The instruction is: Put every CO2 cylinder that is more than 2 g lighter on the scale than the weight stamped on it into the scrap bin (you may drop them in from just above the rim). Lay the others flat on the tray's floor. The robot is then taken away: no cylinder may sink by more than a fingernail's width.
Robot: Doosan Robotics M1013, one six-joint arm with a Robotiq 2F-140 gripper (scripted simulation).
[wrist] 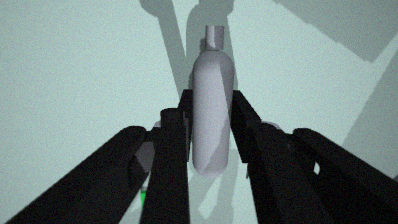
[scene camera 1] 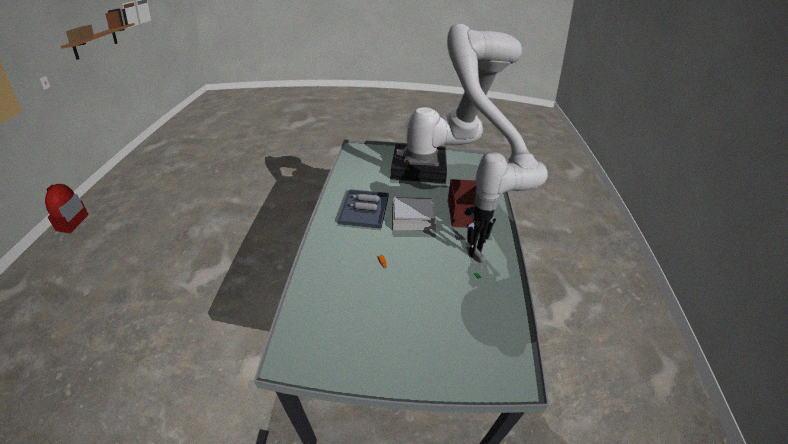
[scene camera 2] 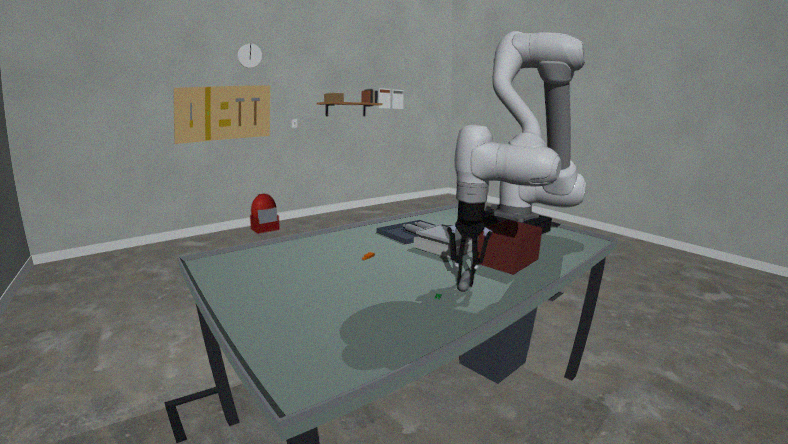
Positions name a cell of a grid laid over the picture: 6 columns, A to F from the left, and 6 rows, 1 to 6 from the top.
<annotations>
A white scale shows in scene camera 1 (D3) and in scene camera 2 (D4); in the wrist view it is out of frame.
</annotations>
